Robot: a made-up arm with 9 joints. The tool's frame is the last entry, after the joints.
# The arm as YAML. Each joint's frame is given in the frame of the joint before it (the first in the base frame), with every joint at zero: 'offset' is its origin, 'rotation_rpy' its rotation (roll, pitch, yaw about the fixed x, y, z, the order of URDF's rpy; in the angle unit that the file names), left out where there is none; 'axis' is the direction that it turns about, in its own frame. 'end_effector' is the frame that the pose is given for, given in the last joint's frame.
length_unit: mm
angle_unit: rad
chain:
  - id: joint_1
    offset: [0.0, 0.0, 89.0]
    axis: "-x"
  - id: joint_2
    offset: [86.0, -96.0, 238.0]
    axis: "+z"
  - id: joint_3
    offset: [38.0, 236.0, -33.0]
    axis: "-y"
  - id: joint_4
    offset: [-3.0, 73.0, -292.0]
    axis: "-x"
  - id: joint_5
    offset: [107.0, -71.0, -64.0]
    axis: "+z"
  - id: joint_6
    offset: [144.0, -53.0, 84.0]
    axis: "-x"
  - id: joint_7
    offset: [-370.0, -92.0, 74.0]
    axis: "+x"
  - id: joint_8
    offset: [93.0, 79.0, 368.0]
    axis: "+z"
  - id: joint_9
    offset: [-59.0, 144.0, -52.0]
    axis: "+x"
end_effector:
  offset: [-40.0, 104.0, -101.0]
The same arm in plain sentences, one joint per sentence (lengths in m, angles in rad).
The arm has nine revolute joints in a row. What follows holds with every joint at zero, and every direction is one of the base frame's. The first joint sits 0.089 m along +z from the base frame's origin and turns about -x. The second joint sits 0.086 m along +x and 0.096 m along -y and 0.238 m along +z from the first joint and turns about +z. The third joint sits 0.038 m along +x and 0.236 m along +y and 0.033 m along -z from the second joint and turns about -y. The fourth joint sits 0.003 m along -x and 0.073 m along +y and 0.292 m along -z from the third joint and turns about -x. The fifth joint sits 0.107 m along +x and 0.071 m along -y and 0.064 m along -z from the fourth joint and turns about +z. The sixth joint sits 0.144 m along +x and 0.053 m along -y and 0.084 m along +z from the fifth joint and turns about -x. The seventh joint sits 0.37 m along -x and 0.092 m along -y and 0.074 m along +z from the sixth joint and turns about +x. The eighth joint sits 0.093 m along +x and 0.079 m along +y and 0.368 m along +z from the seventh joint and turns about +z. The ninth joint sits 0.059 m along -x and 0.144 m along +y and 0.052 m along -z from the eighth joint and turns about +x. The tool frame, which is the frame that the pose is given for, sits 0.04 m along -x and 0.104 m along +y and 0.101 m along -z from the ninth joint; its axes are parallel to the base frame's.
